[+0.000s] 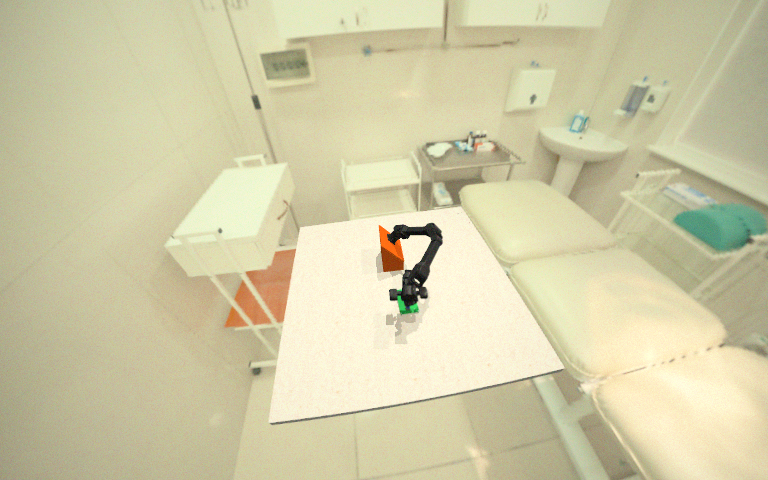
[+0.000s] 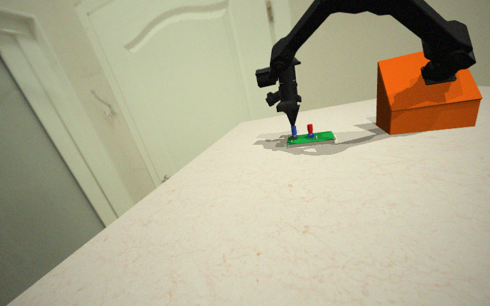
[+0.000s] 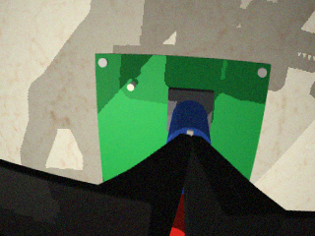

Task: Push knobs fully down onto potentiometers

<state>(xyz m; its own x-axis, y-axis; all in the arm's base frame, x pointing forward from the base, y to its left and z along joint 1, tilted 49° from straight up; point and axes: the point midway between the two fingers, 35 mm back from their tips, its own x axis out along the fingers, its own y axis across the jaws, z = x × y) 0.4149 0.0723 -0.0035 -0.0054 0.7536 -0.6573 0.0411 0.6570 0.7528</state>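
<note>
Now: the blue knob 10 mm below my gripper tip. Round my gripper tip: red knob 60 mm behind, 20 mm below.
</note>
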